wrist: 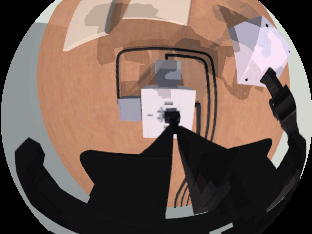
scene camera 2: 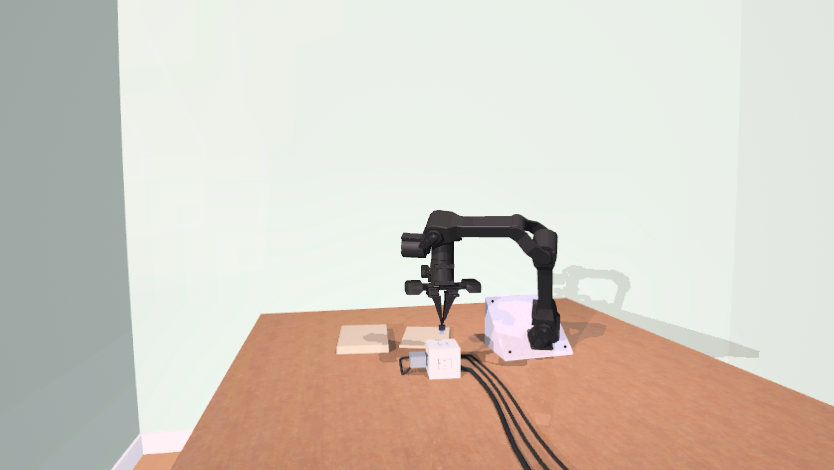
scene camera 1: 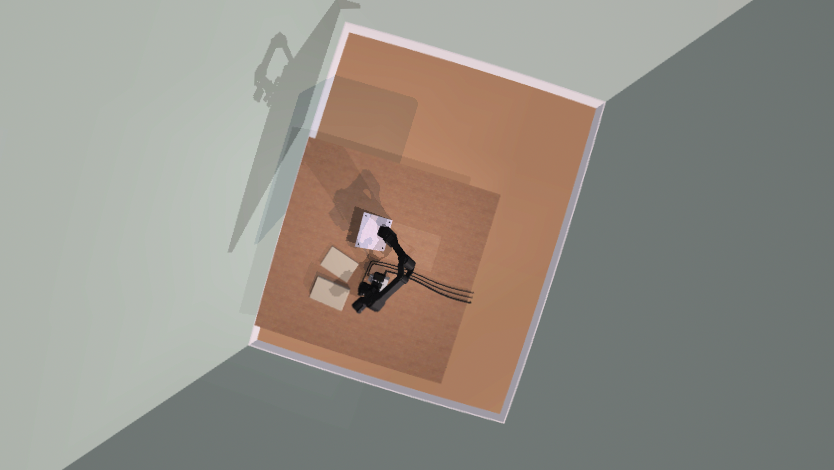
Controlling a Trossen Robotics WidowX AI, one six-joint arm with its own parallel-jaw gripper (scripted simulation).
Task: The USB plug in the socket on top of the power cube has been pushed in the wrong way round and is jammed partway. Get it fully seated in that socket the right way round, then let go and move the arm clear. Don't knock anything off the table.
Labels:
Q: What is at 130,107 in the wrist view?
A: A grey adapter.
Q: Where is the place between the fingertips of the gripper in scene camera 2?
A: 442,320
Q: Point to a white power cube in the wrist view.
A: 183,98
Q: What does the gripper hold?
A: An usb plug.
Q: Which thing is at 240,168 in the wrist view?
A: The gripper.

